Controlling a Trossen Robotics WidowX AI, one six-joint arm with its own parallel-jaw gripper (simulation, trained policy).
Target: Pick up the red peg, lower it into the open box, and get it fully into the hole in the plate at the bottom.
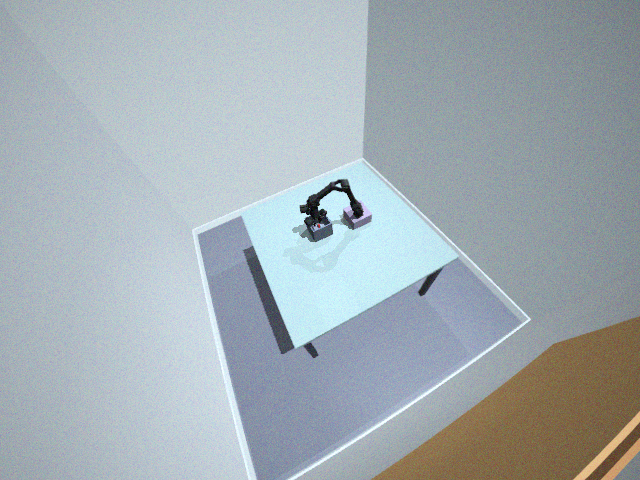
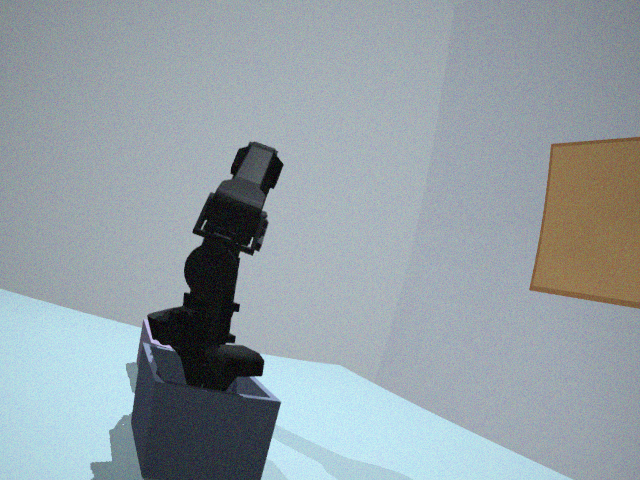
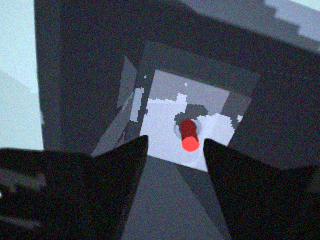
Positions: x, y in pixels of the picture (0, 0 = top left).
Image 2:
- my gripper: 200, 403
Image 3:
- my gripper: 175, 142
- pale plate: 216, 110
